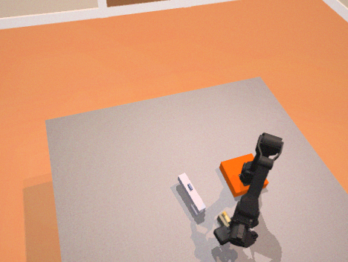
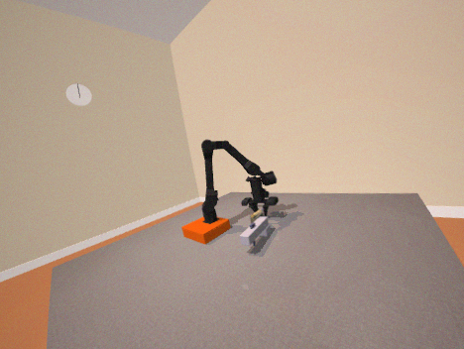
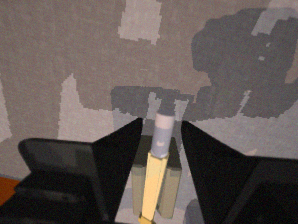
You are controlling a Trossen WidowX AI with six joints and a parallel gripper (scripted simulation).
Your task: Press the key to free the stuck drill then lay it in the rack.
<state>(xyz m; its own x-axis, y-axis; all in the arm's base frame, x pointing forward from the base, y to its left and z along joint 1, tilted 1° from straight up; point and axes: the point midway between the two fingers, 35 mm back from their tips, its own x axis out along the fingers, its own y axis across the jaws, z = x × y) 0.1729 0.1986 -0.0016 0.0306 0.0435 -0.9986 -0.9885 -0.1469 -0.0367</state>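
My gripper tip is now 4 cm to the left of the yellow drill and 4 cm below it. The rest, counted from my gripper tip: blue key (23 cm to the right, 11 cm ahead, 5 cm above); box-like rack (5 cm to the right, 1 cm above).
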